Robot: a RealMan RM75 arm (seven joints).
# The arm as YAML. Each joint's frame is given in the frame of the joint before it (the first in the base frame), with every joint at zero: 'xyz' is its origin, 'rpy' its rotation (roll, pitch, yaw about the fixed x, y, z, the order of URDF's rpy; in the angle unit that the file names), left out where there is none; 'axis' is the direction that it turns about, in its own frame. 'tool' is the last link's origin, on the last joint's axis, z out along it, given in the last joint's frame.
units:
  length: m
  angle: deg
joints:
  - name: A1
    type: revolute
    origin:
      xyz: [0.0, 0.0, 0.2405]
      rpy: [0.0, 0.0, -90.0]
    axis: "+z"
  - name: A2
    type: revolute
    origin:
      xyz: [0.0, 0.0, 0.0]
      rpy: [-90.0, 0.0, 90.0]
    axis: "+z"
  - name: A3
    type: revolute
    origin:
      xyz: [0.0, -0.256, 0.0]
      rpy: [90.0, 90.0, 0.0]
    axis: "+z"
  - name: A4
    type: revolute
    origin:
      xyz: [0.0, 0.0, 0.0]
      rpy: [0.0, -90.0, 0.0]
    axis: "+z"
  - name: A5
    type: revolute
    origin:
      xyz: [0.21, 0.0, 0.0]
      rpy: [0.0, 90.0, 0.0]
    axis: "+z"
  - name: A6
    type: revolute
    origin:
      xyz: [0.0, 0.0, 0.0]
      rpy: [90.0, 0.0, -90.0]
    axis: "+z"
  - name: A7
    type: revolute
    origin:
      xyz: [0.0, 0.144, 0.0]
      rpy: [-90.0, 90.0, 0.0]
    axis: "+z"
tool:
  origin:
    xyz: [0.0, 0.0, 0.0]
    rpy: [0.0, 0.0, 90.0]
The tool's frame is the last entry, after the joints.
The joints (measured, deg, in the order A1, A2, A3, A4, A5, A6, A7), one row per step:
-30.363, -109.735, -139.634, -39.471, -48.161, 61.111, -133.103
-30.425, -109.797, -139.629, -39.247, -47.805, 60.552, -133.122
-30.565, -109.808, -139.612, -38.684, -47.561, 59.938, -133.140
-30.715, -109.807, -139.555, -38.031, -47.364, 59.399, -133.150
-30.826, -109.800, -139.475, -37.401, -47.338, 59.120, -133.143
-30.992, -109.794, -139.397, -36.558, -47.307, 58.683, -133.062
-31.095, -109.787, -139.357, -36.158, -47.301, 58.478, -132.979
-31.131, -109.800, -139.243, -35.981, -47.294, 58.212, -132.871
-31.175, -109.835, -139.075, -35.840, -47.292, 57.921, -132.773
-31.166, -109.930, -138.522, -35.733, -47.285, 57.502, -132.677
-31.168, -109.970, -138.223, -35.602, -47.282, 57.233, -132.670
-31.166, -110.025, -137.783, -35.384, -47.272, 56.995, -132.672
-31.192, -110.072, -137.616, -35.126, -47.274, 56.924, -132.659
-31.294, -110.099, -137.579, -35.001, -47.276, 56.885, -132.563
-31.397, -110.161, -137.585, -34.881, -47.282, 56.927, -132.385
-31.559, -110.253, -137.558, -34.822, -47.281, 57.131, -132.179
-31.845, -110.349, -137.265, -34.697, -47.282, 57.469, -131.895
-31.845, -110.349, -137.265, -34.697, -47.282, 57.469, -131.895
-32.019, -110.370, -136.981, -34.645, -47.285, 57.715, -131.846
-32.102, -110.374, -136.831, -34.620, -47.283, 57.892, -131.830
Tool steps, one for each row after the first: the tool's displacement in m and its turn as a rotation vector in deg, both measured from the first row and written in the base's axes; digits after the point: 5 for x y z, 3 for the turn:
-0.00126, 0.00018, -0.00069, 0.104, 0.402, 0.247
-0.00268, 0.00034, -0.00220, 0.133, 0.611, 0.601
-0.00402, 0.00028, -0.00418, 0.044, 0.733, 0.957
-0.00492, -0.00016, -0.00642, -0.172, 0.617, 1.245
-0.00609, -0.00058, -0.00929, -0.406, 0.525, 1.578
-0.00647, -0.00063, -0.01062, -0.526, 0.506, 1.676
-0.00681, -0.00050, -0.01129, -0.543, 0.676, 1.671
-0.00696, -0.00024, -0.01208, -0.566, 0.877, 1.629
-0.00709, -0.00021, -0.01390, -0.806, 1.312, 1.507
-0.00734, -0.00026, -0.01501, -0.925, 1.514, 1.518
-0.00762, -0.00068, -0.01697, -1.243, 1.714, 1.539
-0.00781, -0.00119, -0.01867, -1.498, 1.671, 1.614
-0.00734, -0.00086, -0.01943, -1.607, 1.682, 1.509
-0.00669, -0.00067, -0.02052, -1.783, 1.644, 1.339
-0.00522, -0.00024, -0.02196, -2.108, 1.563, 1.014
-0.00266, 0.00051, -0.02447, -2.811, 1.552, 0.432
-0.00266, 0.00051, -0.02447, -2.811, 1.552, 0.432
-0.00103, 0.00099, -0.02585, -3.287, 1.546, 0.116
-0.00018, 0.00112, -0.02658, -3.572, 1.522, -0.042

